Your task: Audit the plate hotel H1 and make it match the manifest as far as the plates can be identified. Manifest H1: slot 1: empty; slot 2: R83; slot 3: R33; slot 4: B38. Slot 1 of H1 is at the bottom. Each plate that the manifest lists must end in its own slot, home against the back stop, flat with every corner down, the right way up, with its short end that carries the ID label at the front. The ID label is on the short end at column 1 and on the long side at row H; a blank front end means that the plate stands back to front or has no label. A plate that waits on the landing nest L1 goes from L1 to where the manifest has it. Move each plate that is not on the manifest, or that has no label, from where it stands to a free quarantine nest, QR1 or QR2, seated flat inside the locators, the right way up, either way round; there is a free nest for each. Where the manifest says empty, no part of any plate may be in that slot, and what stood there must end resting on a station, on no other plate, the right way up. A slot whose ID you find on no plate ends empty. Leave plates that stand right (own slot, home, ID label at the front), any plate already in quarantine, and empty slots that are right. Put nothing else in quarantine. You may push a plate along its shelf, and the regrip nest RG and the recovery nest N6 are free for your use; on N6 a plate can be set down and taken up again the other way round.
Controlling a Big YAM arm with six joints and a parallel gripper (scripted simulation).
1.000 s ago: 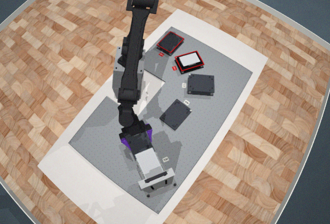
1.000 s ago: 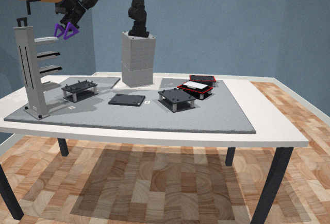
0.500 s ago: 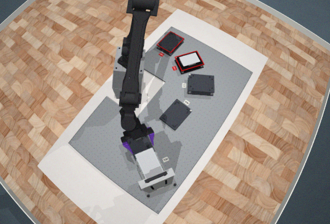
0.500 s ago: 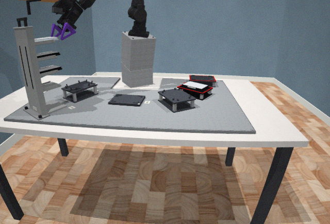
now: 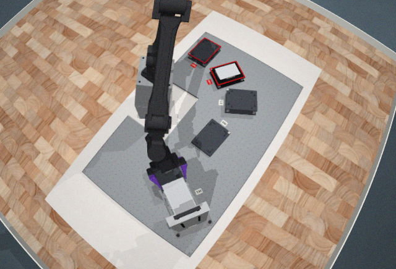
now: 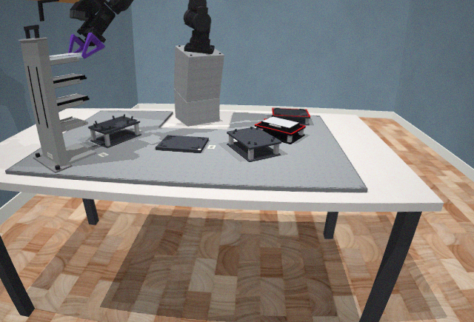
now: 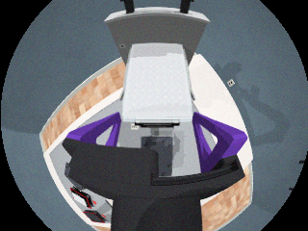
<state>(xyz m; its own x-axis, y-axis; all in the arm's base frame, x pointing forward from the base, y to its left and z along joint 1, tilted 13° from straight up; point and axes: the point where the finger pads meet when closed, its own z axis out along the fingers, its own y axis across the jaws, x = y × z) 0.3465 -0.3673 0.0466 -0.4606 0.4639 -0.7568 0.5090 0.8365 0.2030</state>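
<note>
The white plate lies 5 cm ahead of my hand and 3 cm to the right of it. The rest, counted from my hand: plate hotel H1: 12 cm ahead, 7 cm to the right, 13 cm below; then regrip nest RG: 10 cm behind, 6 cm to the left, 28 cm below; then flat pad N6: 4 cm behind, 34 cm to the left, 33 cm below.
</note>
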